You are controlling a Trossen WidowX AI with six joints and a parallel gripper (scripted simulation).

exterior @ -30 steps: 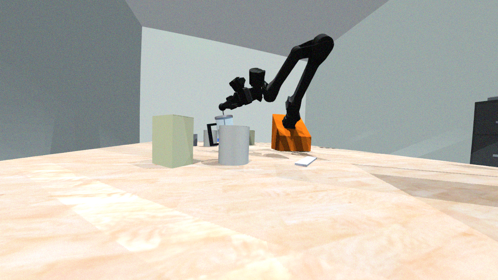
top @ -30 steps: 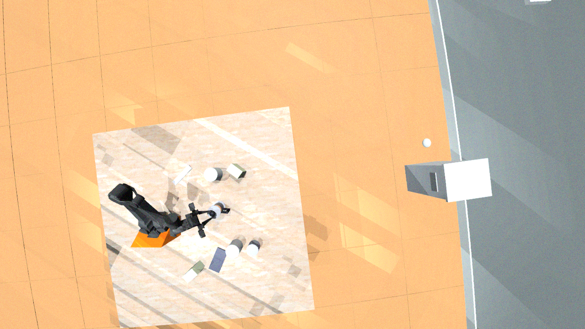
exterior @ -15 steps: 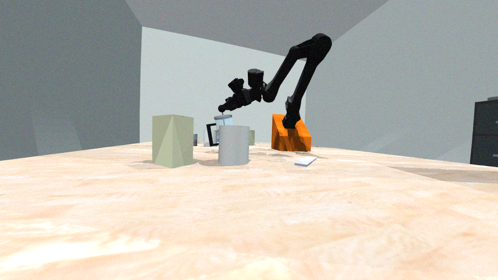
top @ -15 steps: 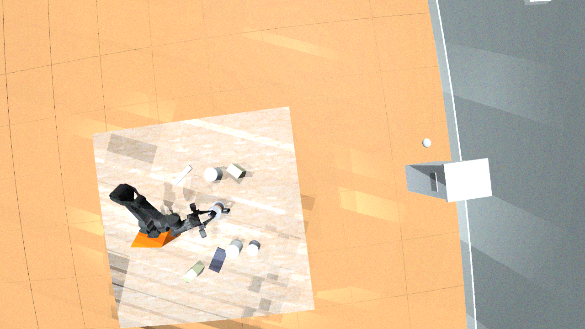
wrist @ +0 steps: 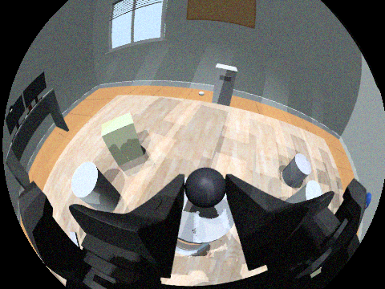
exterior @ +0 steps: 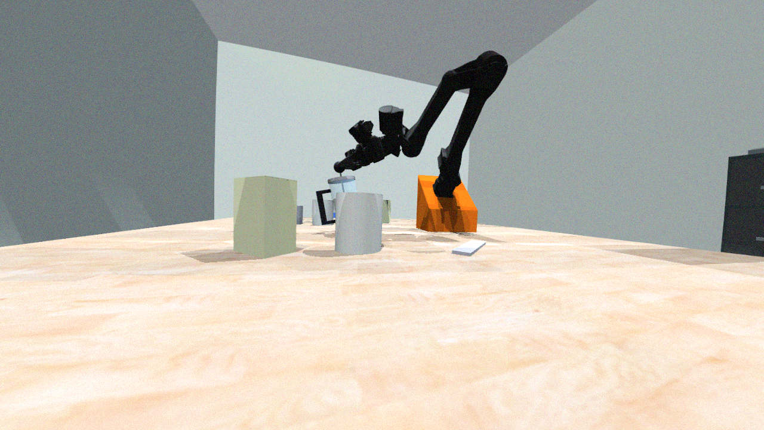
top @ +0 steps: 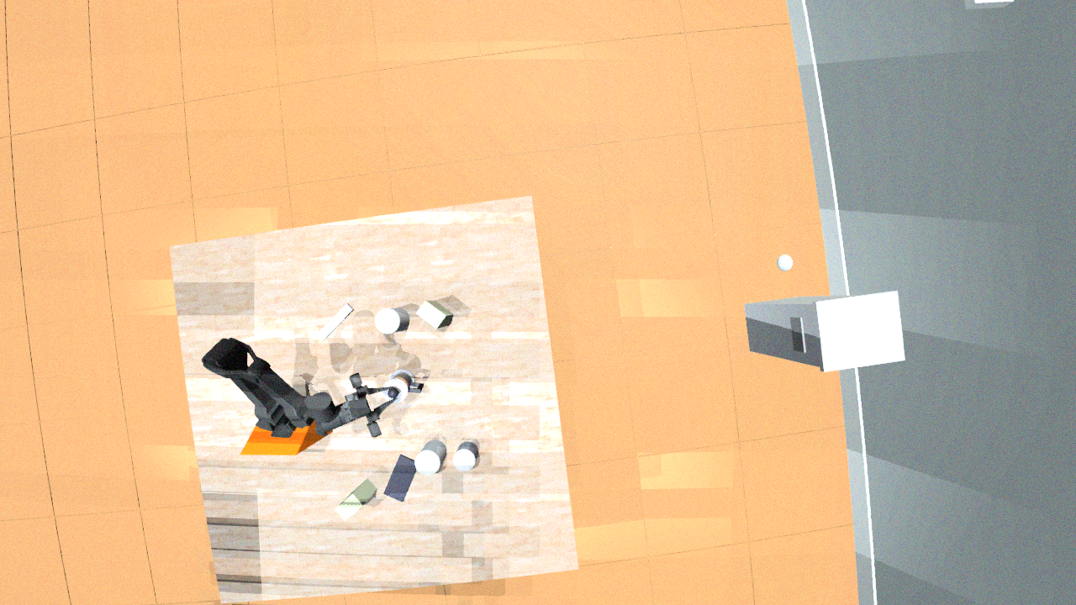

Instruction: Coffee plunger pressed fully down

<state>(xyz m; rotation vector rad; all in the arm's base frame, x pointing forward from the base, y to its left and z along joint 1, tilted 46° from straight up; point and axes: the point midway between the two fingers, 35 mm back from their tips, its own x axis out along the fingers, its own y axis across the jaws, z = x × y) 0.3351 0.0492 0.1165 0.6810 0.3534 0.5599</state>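
Right now the coffee press is 1 cm behind my gripper tip, 1 cm to the right of it and 9 cm below it. Also, from my gripper tip: dark slab 5 cm behind, 34 cm to the right, 18 cm below.
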